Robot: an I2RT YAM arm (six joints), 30 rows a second.
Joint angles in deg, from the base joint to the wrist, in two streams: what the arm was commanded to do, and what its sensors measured. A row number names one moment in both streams.
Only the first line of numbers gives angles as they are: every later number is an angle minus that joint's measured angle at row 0.
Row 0, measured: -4.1, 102.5, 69.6, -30.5, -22.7, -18.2
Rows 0 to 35, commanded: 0.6, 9.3, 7.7, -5.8, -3.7, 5.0; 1.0, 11.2, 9.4, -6.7, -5.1, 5.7; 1.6, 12.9, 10.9, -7.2, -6.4, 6.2; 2.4, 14.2, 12.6, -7.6, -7.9, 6.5; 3.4, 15.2, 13.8, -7.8, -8.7, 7.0; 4.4, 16.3, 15.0, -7.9, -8.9, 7.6; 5.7, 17.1, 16.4, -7.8, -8.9, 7.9; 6.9, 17.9, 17.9, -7.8, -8.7, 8.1; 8.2, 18.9, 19.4, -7.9, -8.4, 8.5; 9.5, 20.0, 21.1, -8.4, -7.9, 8.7; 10.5, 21.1, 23.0, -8.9, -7.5, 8.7; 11.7, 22.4, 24.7, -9.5, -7.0, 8.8; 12.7, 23.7, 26.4, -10.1, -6.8, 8.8; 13.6, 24.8, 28.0, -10.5, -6.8, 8.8; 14.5, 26.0, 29.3, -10.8, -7.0, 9.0; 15.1, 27.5, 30.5, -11.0, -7.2, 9.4; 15.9, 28.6, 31.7, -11.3, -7.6, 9.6; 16.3, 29.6, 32.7, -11.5, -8.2, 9.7; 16.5, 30.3, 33.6, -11.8, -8.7, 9.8; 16.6, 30.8, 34.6, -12.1, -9.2, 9.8; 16.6, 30.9, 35.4, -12.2, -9.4, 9.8; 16.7, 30.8, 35.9, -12.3, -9.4, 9.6; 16.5, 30.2, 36.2, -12.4, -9.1, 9.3; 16.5, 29.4, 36.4, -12.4, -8.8, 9.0; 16.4, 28.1, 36.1, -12.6, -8.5, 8.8; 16.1, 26.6, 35.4, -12.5, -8.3, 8.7; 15.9, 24.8, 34.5, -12.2, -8.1, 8.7; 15.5, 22.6, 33.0, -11.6, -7.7, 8.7; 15.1, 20.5, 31.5, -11.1, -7.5, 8.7; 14.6, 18.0, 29.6, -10.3, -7.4, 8.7; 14.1, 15.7, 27.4, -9.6, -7.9, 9.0; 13.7, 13.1, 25.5, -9.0, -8.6, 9.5; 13.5, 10.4, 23.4, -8.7, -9.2, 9.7; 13.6, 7.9, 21.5, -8.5, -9.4, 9.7; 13.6, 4.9, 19.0, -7.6, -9.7, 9.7; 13.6, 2.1, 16.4, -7.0, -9.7, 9.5
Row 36, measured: 13.9, 12.6, 22.7, -8.3, -7.9, 9.0
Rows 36 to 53, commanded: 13.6, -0.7, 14.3, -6.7, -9.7, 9.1; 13.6, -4.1, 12.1, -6.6, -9.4, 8.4; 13.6, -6.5, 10.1, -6.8, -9.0, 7.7; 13.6, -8.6, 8.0, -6.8, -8.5, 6.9; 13.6, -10.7, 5.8, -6.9, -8.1, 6.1; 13.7, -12.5, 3.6, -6.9, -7.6, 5.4; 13.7, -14.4, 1.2, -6.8, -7.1, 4.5; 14.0, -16.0, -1.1, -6.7, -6.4, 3.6; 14.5, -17.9, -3.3, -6.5, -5.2, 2.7; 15.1, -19.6, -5.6, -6.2, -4.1, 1.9; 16.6, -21.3, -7.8, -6.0, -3.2, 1.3; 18.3, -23.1, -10.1, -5.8, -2.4, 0.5; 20.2, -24.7, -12.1, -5.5, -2.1, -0.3; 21.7, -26.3, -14.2, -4.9, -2.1, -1.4; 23.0, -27.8, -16.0, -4.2, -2.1, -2.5; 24.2, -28.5, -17.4, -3.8, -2.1, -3.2; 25.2, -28.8, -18.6, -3.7, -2.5, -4.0; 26.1, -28.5, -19.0, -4.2, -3.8, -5.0
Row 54, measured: 22.6, -26.1, -16.3, -5.9, -3.3, -0.1
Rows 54 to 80, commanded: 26.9, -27.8, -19.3, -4.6, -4.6, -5.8; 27.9, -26.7, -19.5, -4.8, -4.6, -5.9; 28.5, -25.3, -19.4, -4.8, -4.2, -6.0; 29.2, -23.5, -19.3, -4.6, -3.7, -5.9; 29.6, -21.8, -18.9, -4.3, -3.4, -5.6; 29.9, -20.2, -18.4, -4.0, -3.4, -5.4; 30.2, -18.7, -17.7, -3.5, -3.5, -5.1; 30.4, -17.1, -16.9, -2.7, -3.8, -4.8; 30.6, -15.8, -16.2, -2.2, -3.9, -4.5; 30.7, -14.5, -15.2, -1.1, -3.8, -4.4; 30.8, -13.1, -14.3, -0.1, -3.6, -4.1; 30.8, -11.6, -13.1, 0.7, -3.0, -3.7; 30.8, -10.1, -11.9, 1.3, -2.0, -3.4; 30.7, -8.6, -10.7, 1.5, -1.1, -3.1; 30.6, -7.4, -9.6, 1.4, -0.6, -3.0; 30.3, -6.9, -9.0, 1.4, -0.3, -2.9; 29.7, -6.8, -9.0, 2.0, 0.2, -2.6; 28.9, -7.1, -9.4, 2.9, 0.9, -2.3; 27.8, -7.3, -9.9, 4.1, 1.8, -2.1; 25.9, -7.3, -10.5, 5.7, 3.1, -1.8; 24.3, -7.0, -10.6, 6.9, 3.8, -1.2; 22.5, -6.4, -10.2, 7.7, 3.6, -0.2; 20.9, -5.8, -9.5, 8.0, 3.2, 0.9; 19.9, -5.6, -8.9, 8.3, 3.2, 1.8; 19.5, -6.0, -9.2, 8.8, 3.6, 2.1; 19.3, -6.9, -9.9, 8.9, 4.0, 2.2; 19.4, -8.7, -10.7, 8.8, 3.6, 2.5
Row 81, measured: 20.5, -6.4, -10.4, 4.7, 2.0, -0.1
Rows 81 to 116, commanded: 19.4, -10.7, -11.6, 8.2, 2.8, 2.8; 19.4, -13.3, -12.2, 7.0, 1.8, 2.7; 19.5, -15.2, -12.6, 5.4, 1.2, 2.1; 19.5, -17.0, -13.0, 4.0, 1.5, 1.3; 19.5, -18.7, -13.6, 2.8, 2.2, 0.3; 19.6, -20.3, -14.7, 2.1, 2.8, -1.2; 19.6, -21.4, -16.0, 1.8, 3.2, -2.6; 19.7, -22.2, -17.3, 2.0, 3.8, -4.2; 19.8, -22.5, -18.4, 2.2, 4.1, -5.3; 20.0, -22.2, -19.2, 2.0, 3.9, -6.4; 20.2, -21.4, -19.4, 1.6, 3.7, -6.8; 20.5, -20.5, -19.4, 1.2, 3.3, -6.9; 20.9, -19.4, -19.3, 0.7, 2.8, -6.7; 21.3, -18.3, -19.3, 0.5, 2.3, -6.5; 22.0, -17.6, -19.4, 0.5, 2.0, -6.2; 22.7, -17.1, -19.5, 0.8, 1.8, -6.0; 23.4, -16.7, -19.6, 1.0, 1.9, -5.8; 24.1, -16.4, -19.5, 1.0, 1.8, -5.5; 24.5, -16.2, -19.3, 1.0, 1.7, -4.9; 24.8, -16.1, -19.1, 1.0, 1.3, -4.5; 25.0, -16.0, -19.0, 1.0, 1.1, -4.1; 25.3, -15.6, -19.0, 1.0, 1.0, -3.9; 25.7, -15.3, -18.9, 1.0, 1.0, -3.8; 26.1, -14.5, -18.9, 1.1, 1.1, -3.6; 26.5, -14.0, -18.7, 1.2, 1.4, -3.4; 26.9, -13.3, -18.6, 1.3, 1.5, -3.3; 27.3, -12.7, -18.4, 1.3, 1.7, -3.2; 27.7, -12.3, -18.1, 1.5, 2.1, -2.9; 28.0, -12.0, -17.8, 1.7, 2.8, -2.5; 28.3, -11.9, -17.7, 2.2, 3.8, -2.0; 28.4, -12.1, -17.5, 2.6, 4.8, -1.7; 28.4, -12.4, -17.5, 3.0, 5.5, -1.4; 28.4, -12.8, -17.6, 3.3, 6.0, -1.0; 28.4, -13.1, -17.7, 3.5, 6.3, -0.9; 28.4, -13.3, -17.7, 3.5, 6.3, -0.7; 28.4, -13.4, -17.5, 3.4, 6.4, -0.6
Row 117, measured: 28.1, -12.1, -19.0, 1.6, 4.5, -2.1
